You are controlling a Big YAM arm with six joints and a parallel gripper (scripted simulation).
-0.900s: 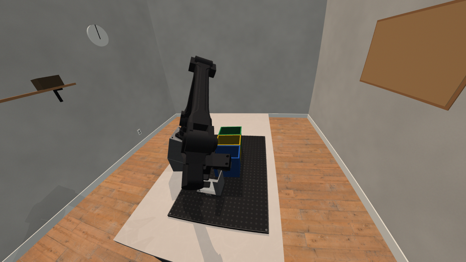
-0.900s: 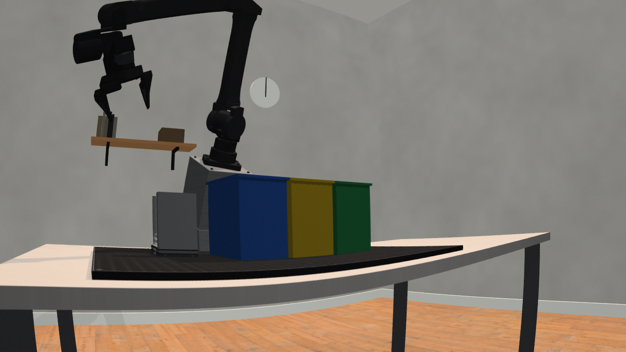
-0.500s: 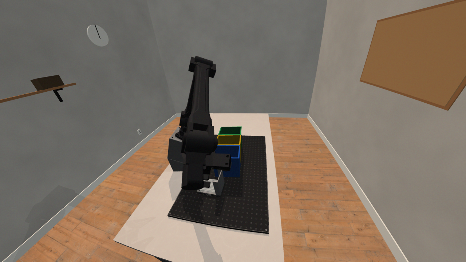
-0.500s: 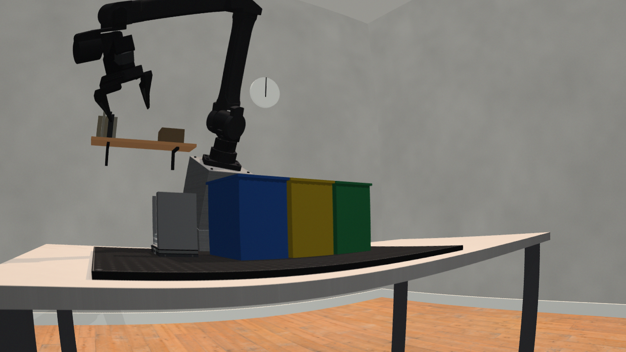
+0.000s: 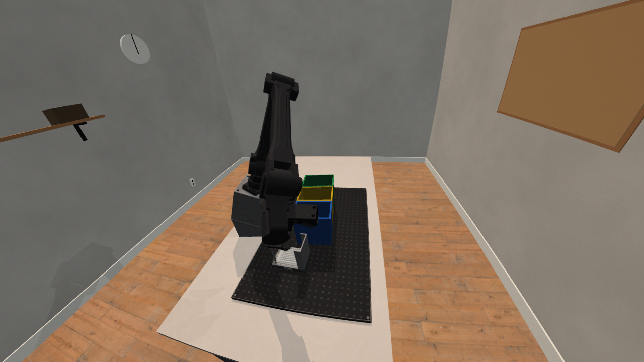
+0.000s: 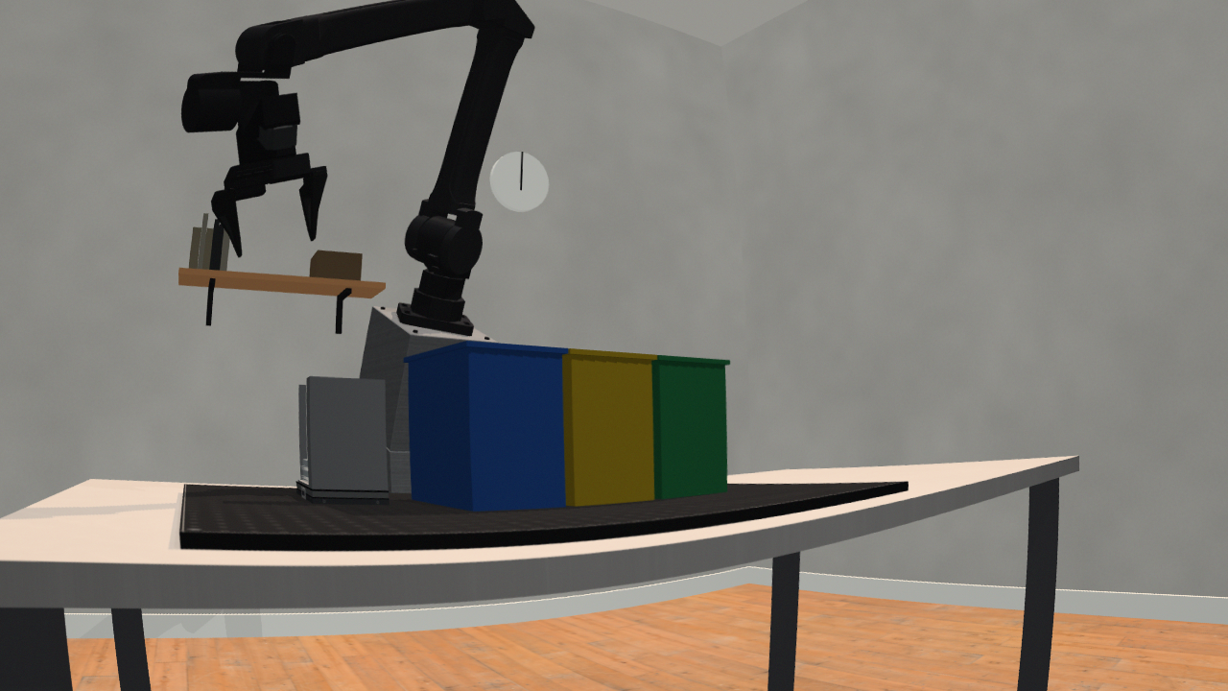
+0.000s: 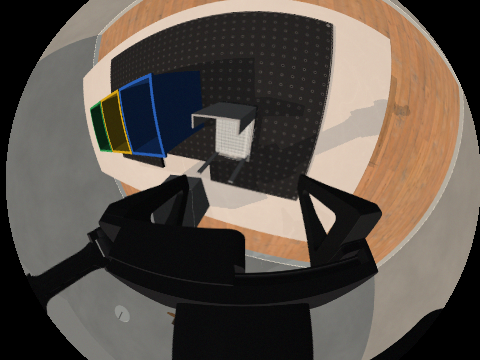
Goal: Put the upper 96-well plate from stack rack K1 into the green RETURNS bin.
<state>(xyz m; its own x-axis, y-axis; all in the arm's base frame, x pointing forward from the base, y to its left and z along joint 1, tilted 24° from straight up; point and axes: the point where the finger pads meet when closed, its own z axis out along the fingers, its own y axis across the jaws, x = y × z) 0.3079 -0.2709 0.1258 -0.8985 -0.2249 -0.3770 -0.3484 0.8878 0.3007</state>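
The grey rack wall lies 20 mm behind my hand, 100 mm to the left of it and 210 mm below it. Also, from my hand: yellow bin (90 mm behind, 390 mm to the left, 210 mm below); then green bin (120 mm behind, 520 mm to the left, 210 mm below); then blue bin (50 mm behind, 260 mm to the left, 210 mm below).
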